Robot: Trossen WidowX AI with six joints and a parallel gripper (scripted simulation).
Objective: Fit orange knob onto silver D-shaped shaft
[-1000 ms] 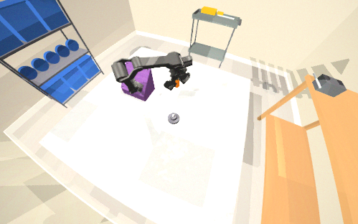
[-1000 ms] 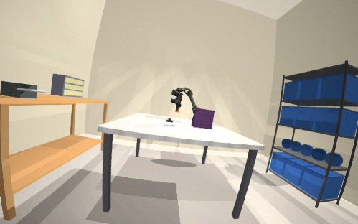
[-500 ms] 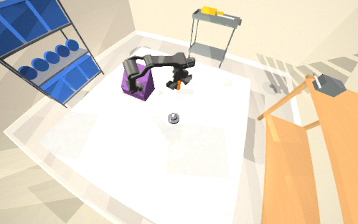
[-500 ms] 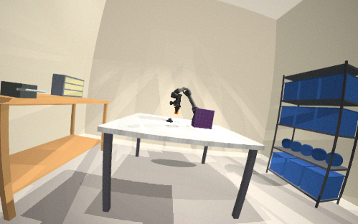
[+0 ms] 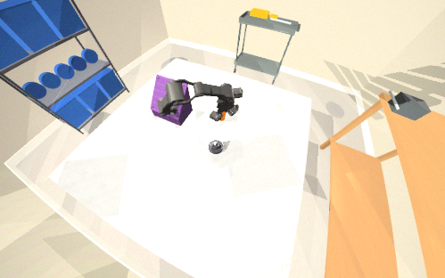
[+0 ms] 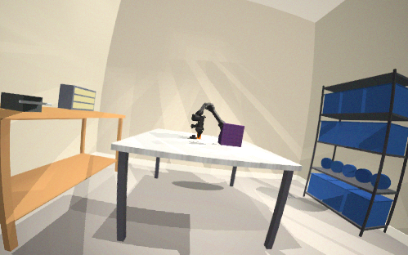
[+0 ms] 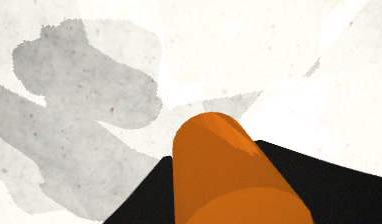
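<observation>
Right now my gripper tip is 7 cm short of the pedestal, 19 cm to the left of it and 1 cm above it. Round my gripper tip: orange knob (3 cm above).
</observation>
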